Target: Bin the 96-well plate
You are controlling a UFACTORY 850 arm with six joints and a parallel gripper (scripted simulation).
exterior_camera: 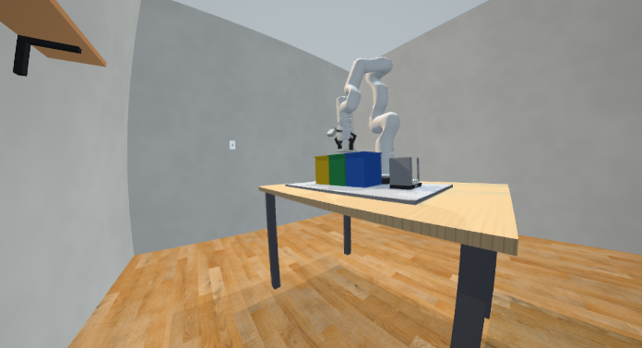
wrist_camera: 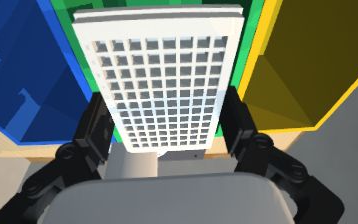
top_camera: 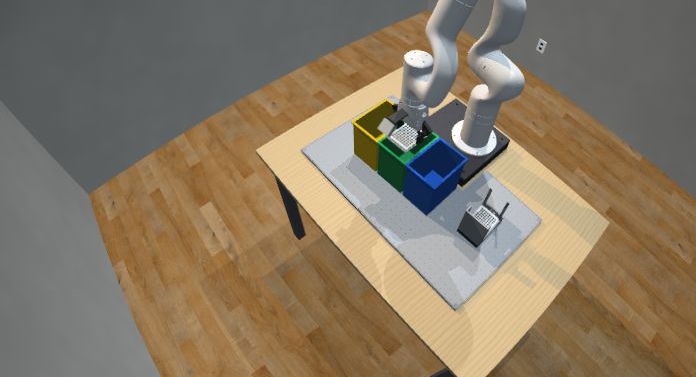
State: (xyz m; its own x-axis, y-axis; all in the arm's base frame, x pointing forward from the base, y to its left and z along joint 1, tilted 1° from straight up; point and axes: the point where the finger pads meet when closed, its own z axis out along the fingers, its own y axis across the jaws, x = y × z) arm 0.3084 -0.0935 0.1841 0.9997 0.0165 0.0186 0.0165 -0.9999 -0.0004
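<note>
Right now my hand is 13 cm above the green bin. From my hand the other things lie so: blue bin (13 cm to the left, 13 cm below); yellow bin (13 cm to the right, 13 cm below).
</note>
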